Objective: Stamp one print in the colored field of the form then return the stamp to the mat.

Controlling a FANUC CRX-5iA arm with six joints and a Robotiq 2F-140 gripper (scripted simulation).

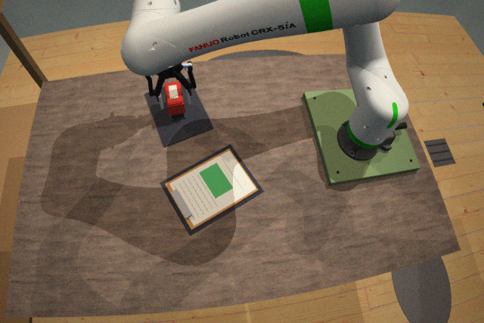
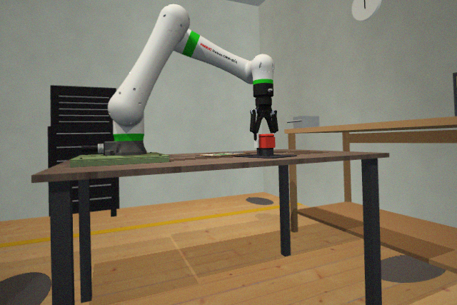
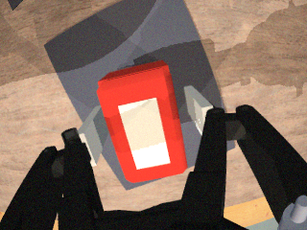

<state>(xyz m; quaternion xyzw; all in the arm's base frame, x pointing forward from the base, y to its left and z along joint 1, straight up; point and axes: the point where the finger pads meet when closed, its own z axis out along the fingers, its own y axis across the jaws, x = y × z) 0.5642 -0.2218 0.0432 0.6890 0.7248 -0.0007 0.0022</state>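
The red stamp lies 2 cm below my hand. The rest, counted from my hand: dark mat (7 cm below); form on clipboard (6 cm behind, 29 cm to the left, 6 cm below).
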